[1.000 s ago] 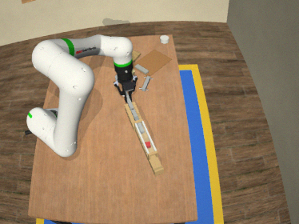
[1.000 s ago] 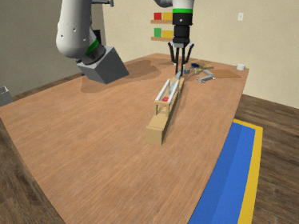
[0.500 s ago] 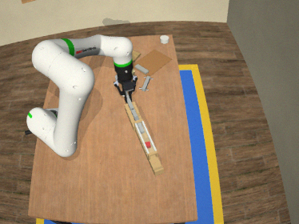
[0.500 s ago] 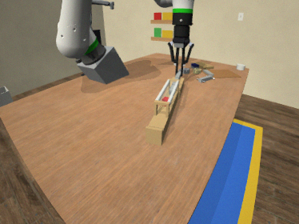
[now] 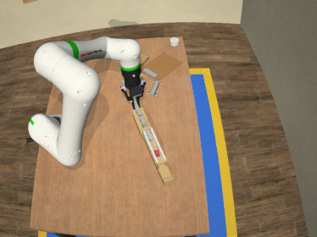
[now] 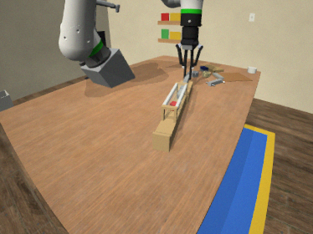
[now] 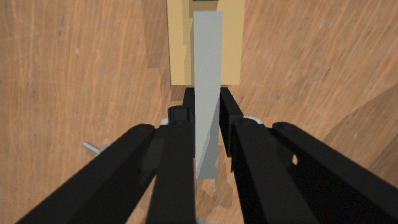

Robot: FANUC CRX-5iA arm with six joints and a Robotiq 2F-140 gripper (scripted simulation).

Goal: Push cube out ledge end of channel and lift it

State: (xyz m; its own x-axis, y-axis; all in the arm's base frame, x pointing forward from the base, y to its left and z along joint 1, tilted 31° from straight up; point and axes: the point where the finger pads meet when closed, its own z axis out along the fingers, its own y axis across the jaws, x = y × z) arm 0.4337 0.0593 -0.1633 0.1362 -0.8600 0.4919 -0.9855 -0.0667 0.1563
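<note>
My hand is 30 mm above the grey push rod. From my hand the other things lie so: grey hexagonal block (20 mm behind, 220 mm to the left, 70 mm below); then channel (40 mm ahead, 280 mm to the right, 30 mm below); then cream ring (60 mm ahead, 260 mm to the left, 70 mm below).
</note>
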